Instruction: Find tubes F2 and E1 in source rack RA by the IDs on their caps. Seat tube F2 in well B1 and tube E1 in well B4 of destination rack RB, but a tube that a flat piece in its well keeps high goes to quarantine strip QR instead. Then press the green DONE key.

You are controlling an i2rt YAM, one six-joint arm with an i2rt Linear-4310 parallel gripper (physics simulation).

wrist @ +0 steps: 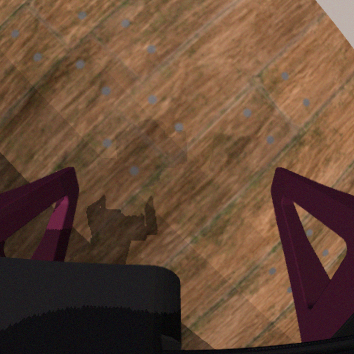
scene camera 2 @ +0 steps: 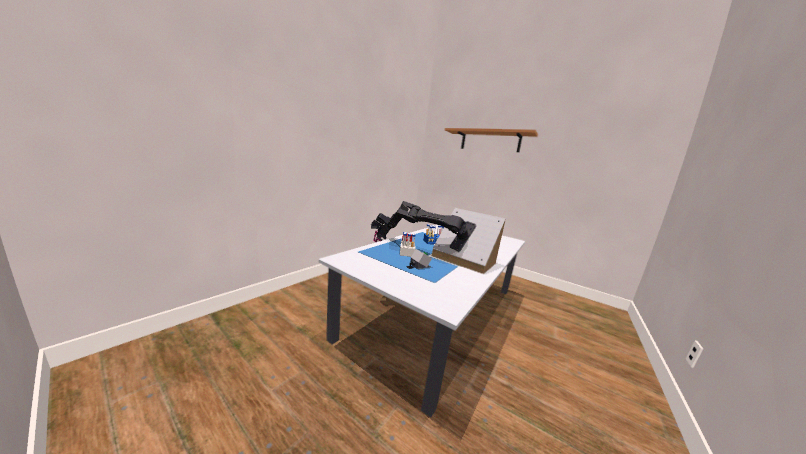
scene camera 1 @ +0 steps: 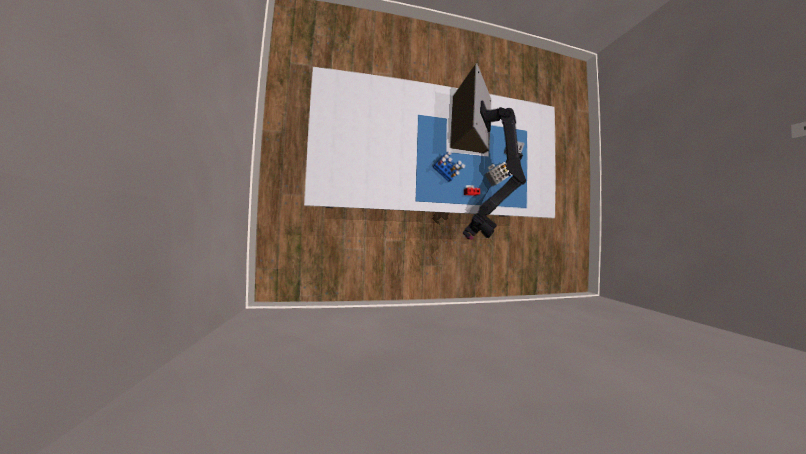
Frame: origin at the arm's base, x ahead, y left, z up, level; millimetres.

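Seen in the pictures: gripper, fingertip midpoint: [wrist: 174, 177] [scene camera 1: 472, 233]; arm's base at its link origin: [scene camera 2: 463, 236] [scene camera 1: 485, 117].
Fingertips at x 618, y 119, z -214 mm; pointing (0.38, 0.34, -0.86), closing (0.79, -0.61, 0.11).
Pixels of each thing's top centre, then the offset from my fingertips to it. Level surfaces: height alone.
- white rack at its top centre: [scene camera 2: 408, 244] [scene camera 1: 500, 173] 368 mm back, 72 mm left, 121 mm up
- small red strip at its top centre: [scene camera 1: 473, 191] 231 mm back, 86 mm right, 121 mm up
- blue mat at its surface level: 71 mm up
- white table at its surface level: 68 mm up
- small grey box at its top centre: [scene camera 2: 422, 250] [scene camera 1: 520, 146] 539 mm back, 162 mm left, 155 mm up
My gripper [scene camera 1: 469, 236] [scene camera 2: 376, 236] [wrist: 174, 177] is open and empty, beyond the table's long edge and above the floor. A blue rack [scene camera 1: 443, 170] [scene camera 2: 431, 239] with white-capped tubes stands on the mat. A white rack [scene camera 1: 496, 176] [scene camera 2: 407, 250], also with tubes, stands near the arm's elbow, partly hidden by the arm from above. A small red strip [scene camera 1: 472, 191] lies between the racks, nearer my gripper. The cap IDs and rack labels are too small to read. The green DONE key cannot be made out.
A blue mat [scene camera 1: 428, 135] [scene camera 2: 434, 274] lies on the white table [scene camera 1: 360, 135] [scene camera 2: 451, 307]. The arm is mounted on a large sloped block [scene camera 1: 467, 118] [scene camera 2: 479, 239]. A small grey box [scene camera 1: 520, 147] [scene camera 2: 420, 258] stands beside the white rack, partly behind the arm from above.
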